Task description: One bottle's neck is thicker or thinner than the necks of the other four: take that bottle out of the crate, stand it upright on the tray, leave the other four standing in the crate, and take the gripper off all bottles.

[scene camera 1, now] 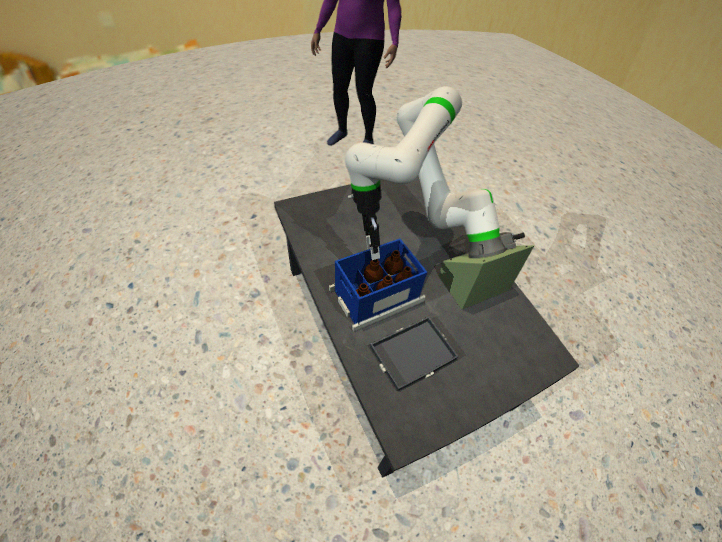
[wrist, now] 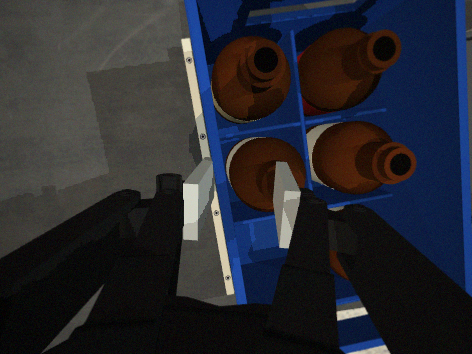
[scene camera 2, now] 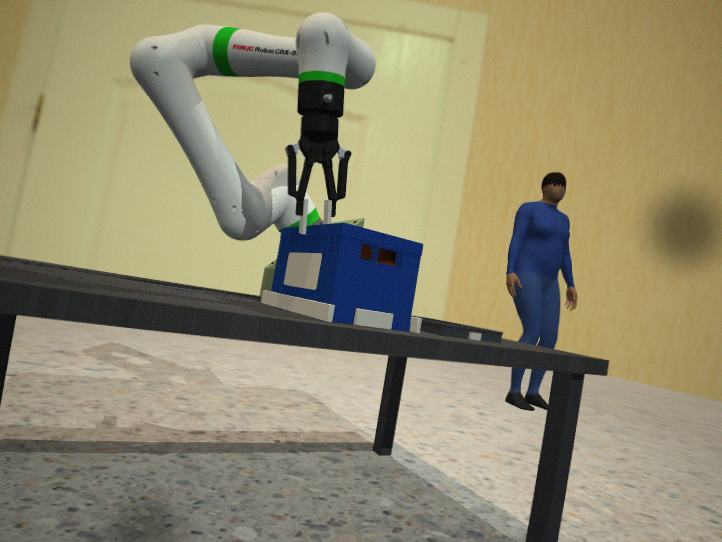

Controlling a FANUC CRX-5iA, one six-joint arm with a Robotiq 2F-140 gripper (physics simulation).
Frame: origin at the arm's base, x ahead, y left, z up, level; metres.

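Seen in the pictures: gripper, fingertip midpoint: (scene camera 1: 373, 254) (wrist: 244, 179); arm's base at its link origin: (scene camera 1: 487, 253).
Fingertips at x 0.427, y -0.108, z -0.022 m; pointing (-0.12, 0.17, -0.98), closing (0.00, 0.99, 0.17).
Observation:
Offsets run from my fingertips to a thing's middle. "*": to the spot under its first point.
The blue crate {dx -0.005, dy +0.073, dz -0.074 m} (scene camera 1: 358, 309) (scene camera 2: 373, 285) (wrist: 435, 200) holds brown bottles standing in its compartments. In the wrist view one bottle {dx +0.004, dy +0.032, dz -0.077 m} (wrist: 245, 172) is at the lower left, another {dx -0.084, dy +0.010, dz -0.077 m} (wrist: 230, 90) above it, one {dx -0.099, dy +0.095, dz -0.077 m} (wrist: 335, 75) at the upper right and one {dx -0.016, dy +0.120, dz -0.077 m} (wrist: 345, 157) below that; a fifth {* dx +0.089, dy +0.106, dz -0.048 m} (wrist: 339, 265) is mostly hidden by the gripper. My gripper (scene camera 1: 372, 249) (scene camera 2: 315, 218) (wrist: 244, 179) points down at the crate's top, fingers apart, holding nothing. Its right fingertip in the wrist view covers the lower left bottle's neck. Which neck differs is unclear. The tray {* dx -0.061, dy +0.347, dz -0.157 m} (scene camera 1: 414, 352) bears no bottle.
Pale strips (scene camera 1: 389, 313) (scene camera 2: 297, 305) lie along the crate's foot on the dark table (scene camera 1: 484, 390) (scene camera 2: 233, 326). The green robot pedestal (scene camera 1: 486, 280) stands beside the crate. A person (scene camera 1: 355, 64) (scene camera 2: 539, 262) stands beyond the table.

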